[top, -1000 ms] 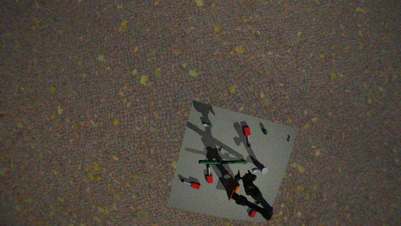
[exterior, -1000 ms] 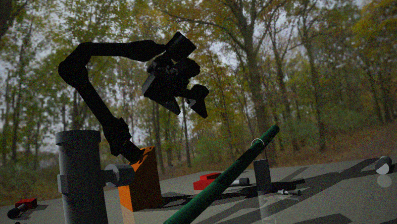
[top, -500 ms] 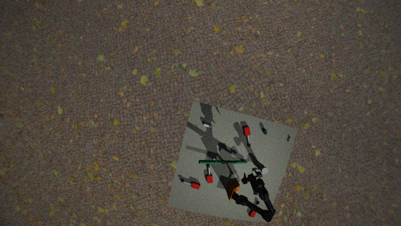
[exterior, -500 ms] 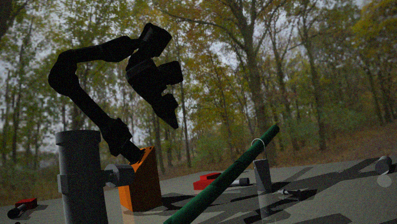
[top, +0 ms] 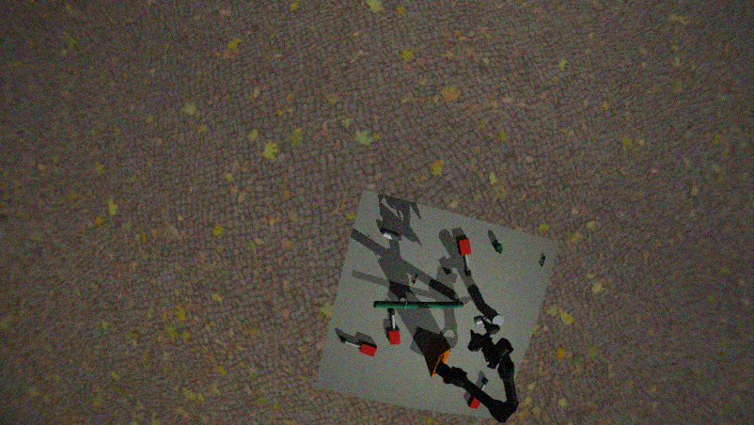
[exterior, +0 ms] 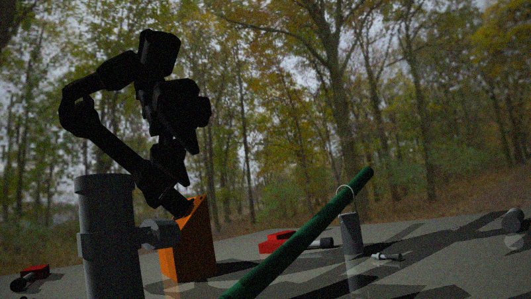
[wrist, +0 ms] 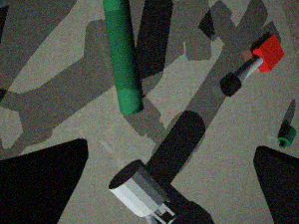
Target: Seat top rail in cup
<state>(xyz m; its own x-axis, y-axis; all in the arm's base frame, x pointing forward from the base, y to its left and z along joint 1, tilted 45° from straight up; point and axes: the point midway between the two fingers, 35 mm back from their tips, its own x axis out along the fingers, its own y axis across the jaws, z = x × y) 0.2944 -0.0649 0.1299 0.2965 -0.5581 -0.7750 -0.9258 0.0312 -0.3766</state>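
My gripper tip is 90 mm to the left of the brace band with rail-end cup and 80 mm above it. From my gripper tip the other things lie so: small grey post 370 mm to the left, 110 mm below, 40 mm ahead; then small green piece 380 mm ahead, 190 mm below, 170 mm to the right.
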